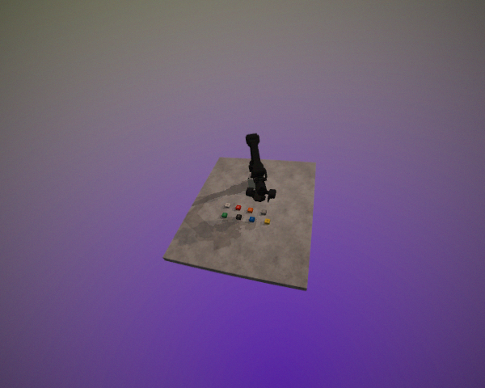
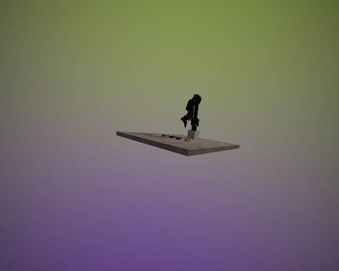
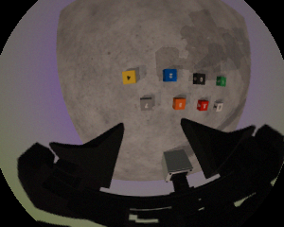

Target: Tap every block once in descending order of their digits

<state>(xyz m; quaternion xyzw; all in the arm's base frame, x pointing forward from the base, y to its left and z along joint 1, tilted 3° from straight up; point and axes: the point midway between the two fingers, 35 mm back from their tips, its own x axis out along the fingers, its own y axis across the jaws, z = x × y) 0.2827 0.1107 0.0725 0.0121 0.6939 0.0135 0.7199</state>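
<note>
Right now my gripper tip is 27 cm to the left of the white block, 12 cm above it and 3 cm past it. From my gripper tip the other things lie so: yellow block 12 cm below, 7 cm ahead, 4 cm to the left; grey block 12 cm below, 1 cm behind; blue block 12 cm below, 7 cm ahead, 6 cm to the right.
</note>
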